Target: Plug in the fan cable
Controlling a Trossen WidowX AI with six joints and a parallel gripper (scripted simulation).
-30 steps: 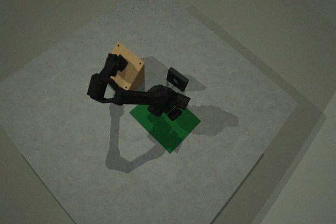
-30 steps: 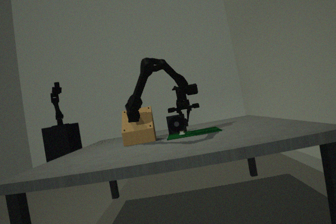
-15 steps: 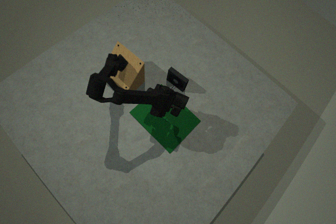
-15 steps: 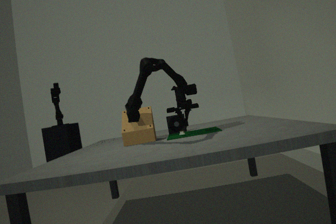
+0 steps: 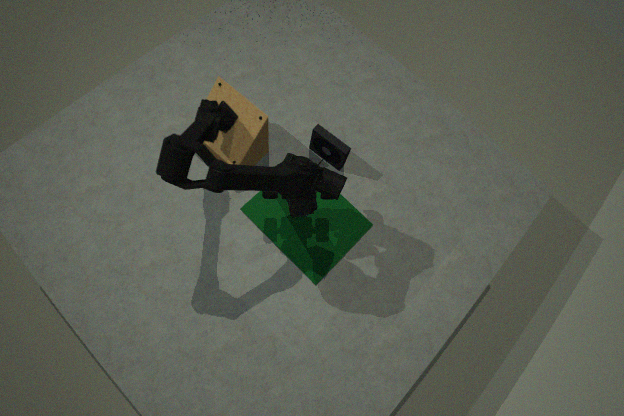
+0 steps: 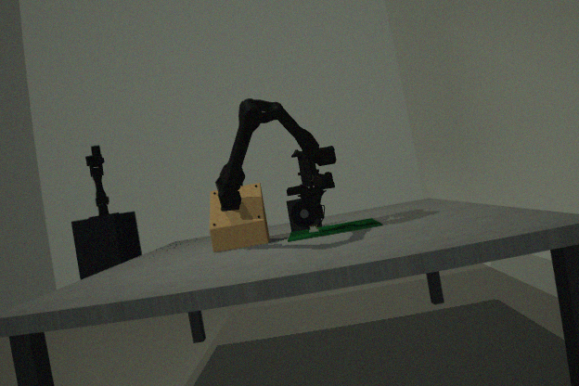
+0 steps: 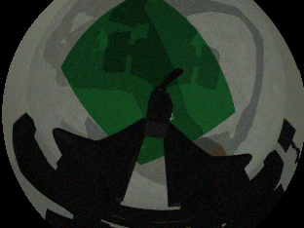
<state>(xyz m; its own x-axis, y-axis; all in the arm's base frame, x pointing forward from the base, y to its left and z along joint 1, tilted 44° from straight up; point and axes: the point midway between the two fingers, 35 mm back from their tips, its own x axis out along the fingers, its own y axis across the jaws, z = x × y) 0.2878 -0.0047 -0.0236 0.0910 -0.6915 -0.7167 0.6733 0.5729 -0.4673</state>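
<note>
My gripper tip is now 50 mm short of the green board and 80 mm above it. The rest, counted from my gripper tip: dark plug 10 mm ahead, 10 mm to the right; then black fan 50 mm behind, 170 mm to the left, 10 mm below.
</note>
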